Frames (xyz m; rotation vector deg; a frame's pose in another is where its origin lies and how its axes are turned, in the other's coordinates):
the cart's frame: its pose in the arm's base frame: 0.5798 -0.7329 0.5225 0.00 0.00 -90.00
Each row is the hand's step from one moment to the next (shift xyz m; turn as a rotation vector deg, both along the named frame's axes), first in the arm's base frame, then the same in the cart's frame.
Working: the arm's base frame: its pose in the cart's frame: -0.7329 -0.5798 -0.5225 0.00 0.00 90.00

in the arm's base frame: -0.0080 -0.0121 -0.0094 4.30 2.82 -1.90
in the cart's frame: 0.0121 -0.0080 -0.0094 -2.82 4.30 -1.90
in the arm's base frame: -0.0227 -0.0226 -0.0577 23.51 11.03 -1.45
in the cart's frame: 0.0226 -0.0227 -0.0577 -11.03 23.51 -1.45
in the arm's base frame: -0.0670 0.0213 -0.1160 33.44 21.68 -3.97
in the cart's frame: -0.0213 -0.0670 -0.1160 -21.68 33.44 -3.97
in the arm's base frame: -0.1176 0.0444 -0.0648 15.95 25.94 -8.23
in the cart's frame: -0.0444 -0.1176 -0.0648 -25.94 15.95 -8.23
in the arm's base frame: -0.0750 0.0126 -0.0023 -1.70 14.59 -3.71
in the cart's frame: -0.0126 -0.0750 -0.0023 -14.59 -1.70 -3.71
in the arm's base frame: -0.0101 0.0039 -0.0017 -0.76 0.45 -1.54
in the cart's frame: -0.0039 -0.0101 -0.0017 -0.45 -0.76 -1.54
